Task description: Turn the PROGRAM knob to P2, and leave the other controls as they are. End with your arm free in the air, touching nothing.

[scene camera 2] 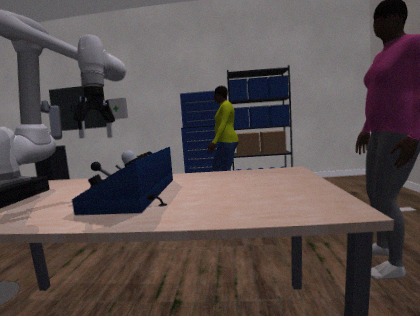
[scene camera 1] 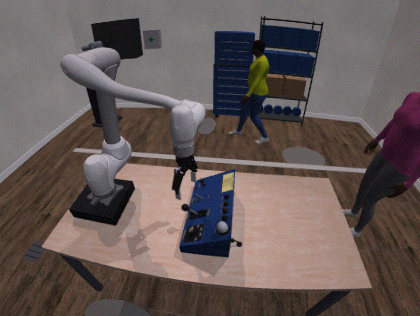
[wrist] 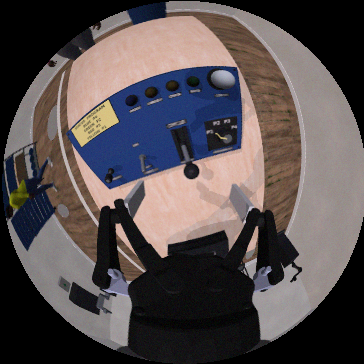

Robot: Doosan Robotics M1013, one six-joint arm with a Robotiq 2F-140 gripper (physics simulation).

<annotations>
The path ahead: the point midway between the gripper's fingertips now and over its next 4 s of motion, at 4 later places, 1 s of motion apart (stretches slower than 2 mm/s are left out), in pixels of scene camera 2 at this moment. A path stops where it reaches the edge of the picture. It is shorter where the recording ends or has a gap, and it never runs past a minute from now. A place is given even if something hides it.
My gripper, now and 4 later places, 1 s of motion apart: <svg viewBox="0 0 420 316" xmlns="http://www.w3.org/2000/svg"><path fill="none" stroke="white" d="M97 137L90 171L100 176L104 176L105 176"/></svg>
</annotations>
